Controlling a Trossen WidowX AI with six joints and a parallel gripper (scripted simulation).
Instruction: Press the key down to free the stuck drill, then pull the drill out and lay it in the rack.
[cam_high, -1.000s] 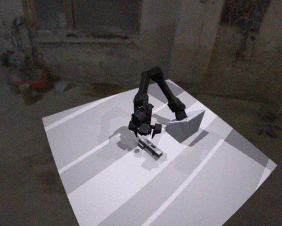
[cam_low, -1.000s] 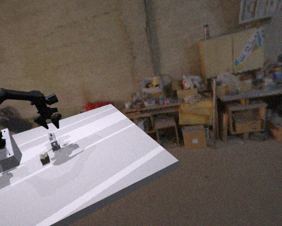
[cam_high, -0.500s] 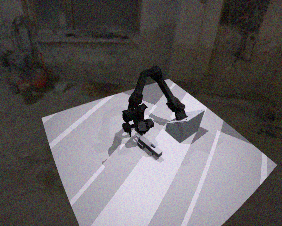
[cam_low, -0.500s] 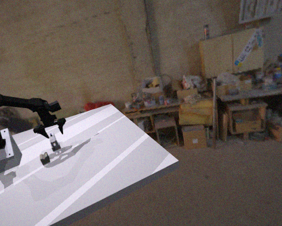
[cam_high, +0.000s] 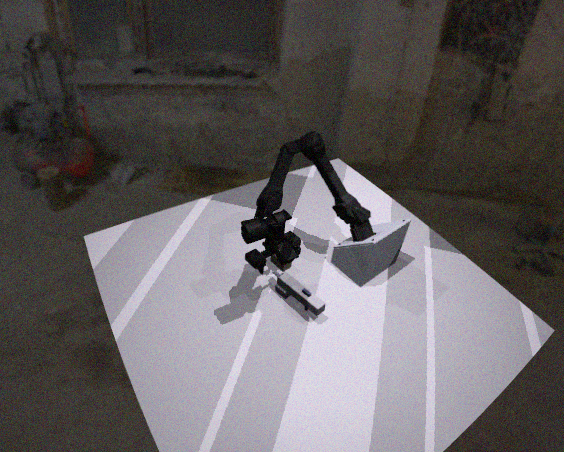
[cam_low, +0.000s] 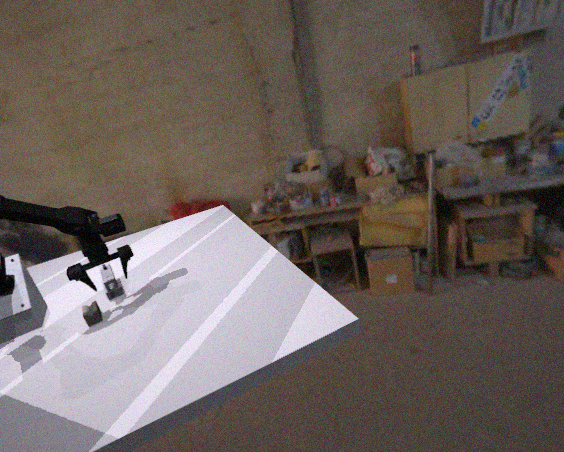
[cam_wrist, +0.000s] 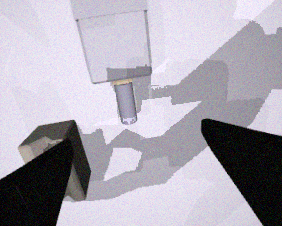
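My gripper tip is 60 mm to the right of the drill, 20 mm past it and 20 mm above it. Round my gripper tip: grey housing (120 mm to the left, 30 mm behind, 20 mm below); then blue key (150 mm to the left, 40 mm behind, 10 mm below); then rack (70 mm behind, 60 mm to the right, 50 mm below).
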